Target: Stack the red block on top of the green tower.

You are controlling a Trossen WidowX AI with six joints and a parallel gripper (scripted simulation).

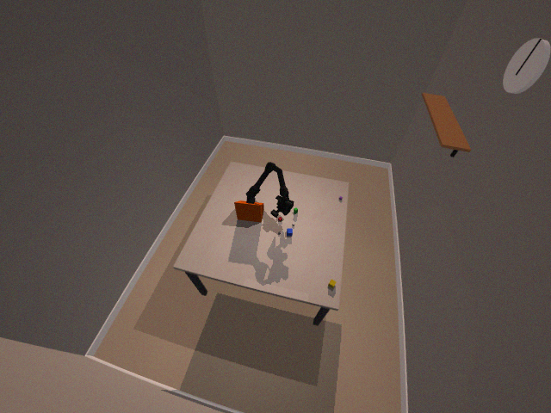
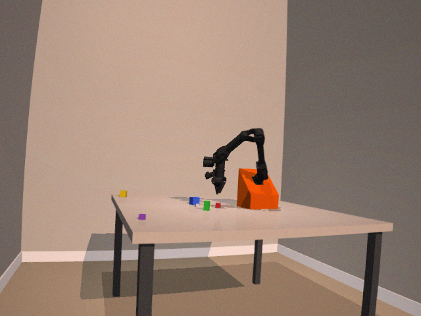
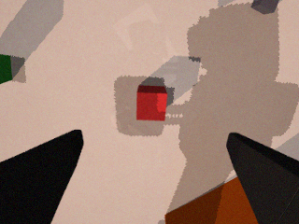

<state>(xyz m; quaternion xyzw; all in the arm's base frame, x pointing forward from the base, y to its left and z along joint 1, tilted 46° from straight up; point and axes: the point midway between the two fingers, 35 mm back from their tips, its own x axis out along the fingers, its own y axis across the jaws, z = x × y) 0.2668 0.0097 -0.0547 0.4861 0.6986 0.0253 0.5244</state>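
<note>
Right now my gripper tip is 7 cm above the red block. The rest, counted from my gripper tip: blue block (9 cm ahead, 13 cm to the right, 6 cm below); purple block (56 cm ahead, 32 cm to the left, 7 cm below); yellow block (44 cm ahead, 55 cm to the right, 6 cm below).
</note>
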